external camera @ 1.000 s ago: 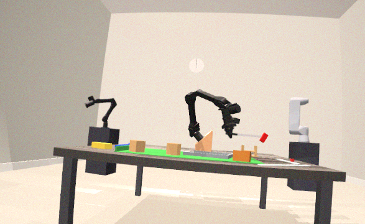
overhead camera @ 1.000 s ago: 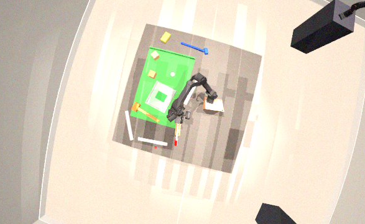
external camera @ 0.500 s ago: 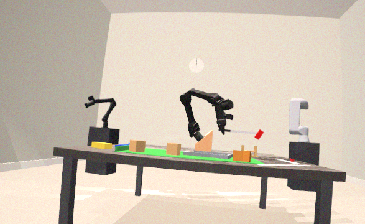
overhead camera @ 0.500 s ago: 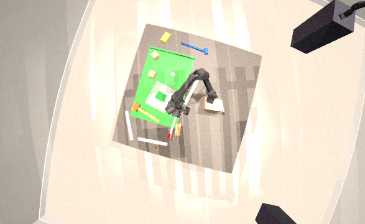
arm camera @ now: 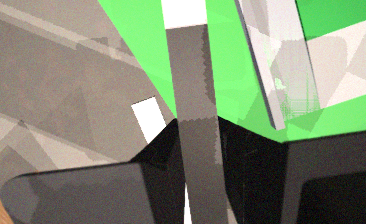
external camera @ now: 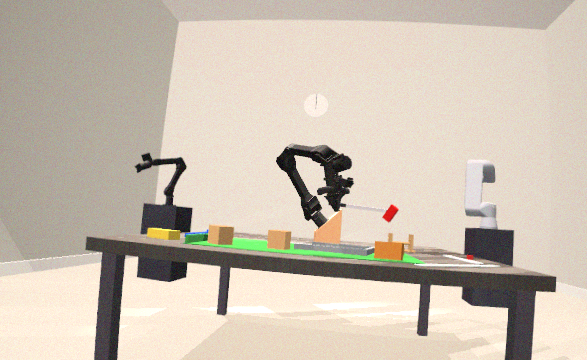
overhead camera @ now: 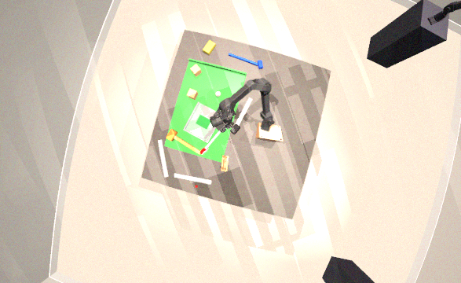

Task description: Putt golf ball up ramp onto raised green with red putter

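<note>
Now: the red putter 110 mm to the left of my gripper tip, 40 mm ahead of it and 20 mm above it. The rest, counted from my gripper tip: green mat (210 mm ahead, 150 mm below, 80 mm to the right); then blue putter (570 mm to the right, 130 mm below, 10 mm ahead); then white golf ball (230 mm to the right, 140 mm ahead, 120 mm below).
</note>
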